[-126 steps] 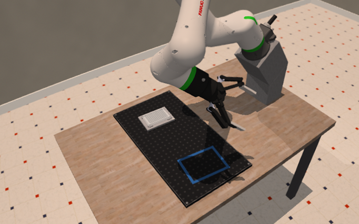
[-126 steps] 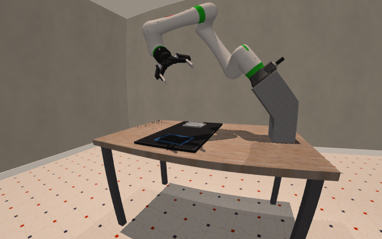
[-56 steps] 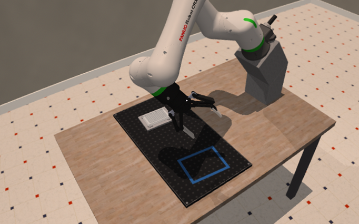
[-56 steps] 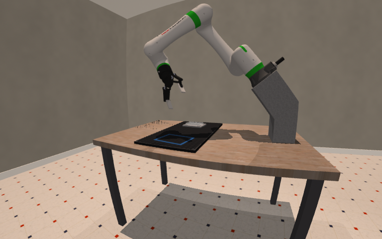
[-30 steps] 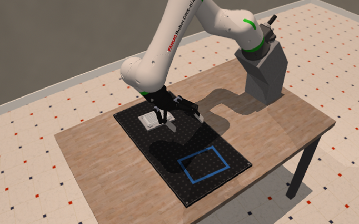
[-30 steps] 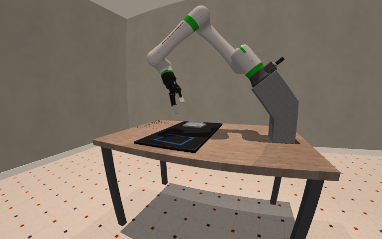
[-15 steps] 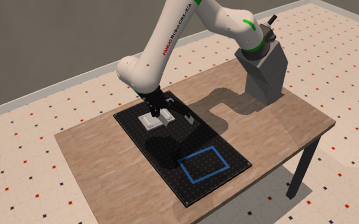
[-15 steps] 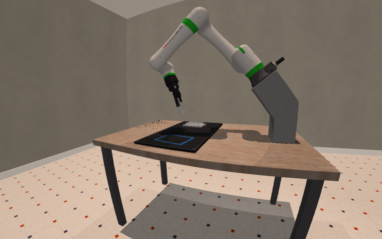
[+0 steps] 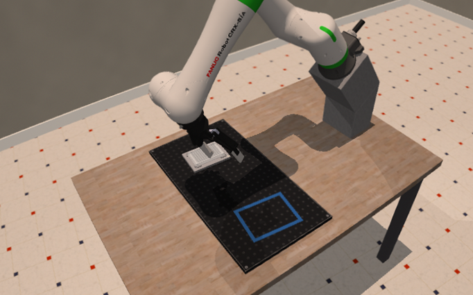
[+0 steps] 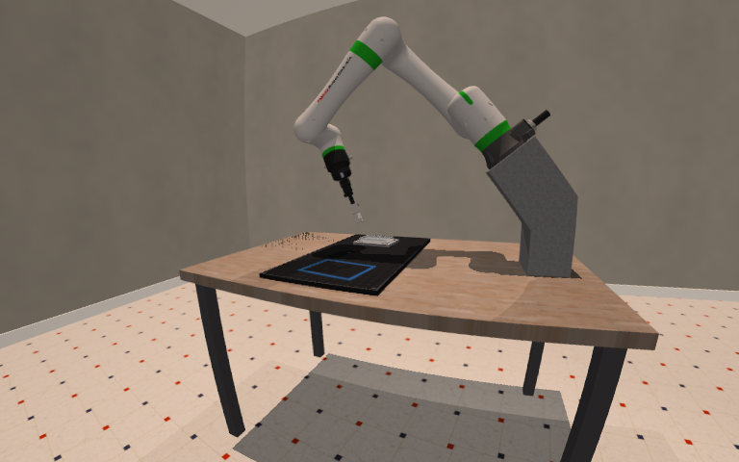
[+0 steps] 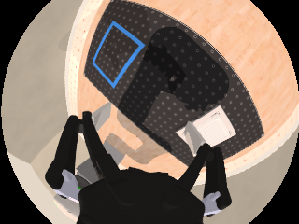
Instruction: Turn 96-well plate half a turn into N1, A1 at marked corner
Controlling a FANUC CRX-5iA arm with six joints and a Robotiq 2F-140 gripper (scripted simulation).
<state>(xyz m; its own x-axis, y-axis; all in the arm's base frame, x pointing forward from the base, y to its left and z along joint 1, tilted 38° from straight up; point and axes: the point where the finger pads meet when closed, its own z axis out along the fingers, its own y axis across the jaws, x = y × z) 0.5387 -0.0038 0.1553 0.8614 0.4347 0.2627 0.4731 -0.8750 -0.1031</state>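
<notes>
Now: hand 17 cm to the left of the white 96-well plate, 12 cm above it and 1 cm past it. Also, from my hand: grey plate nest N1: 17 cm to the right, 13 cm below, 1 cm behind.
</notes>
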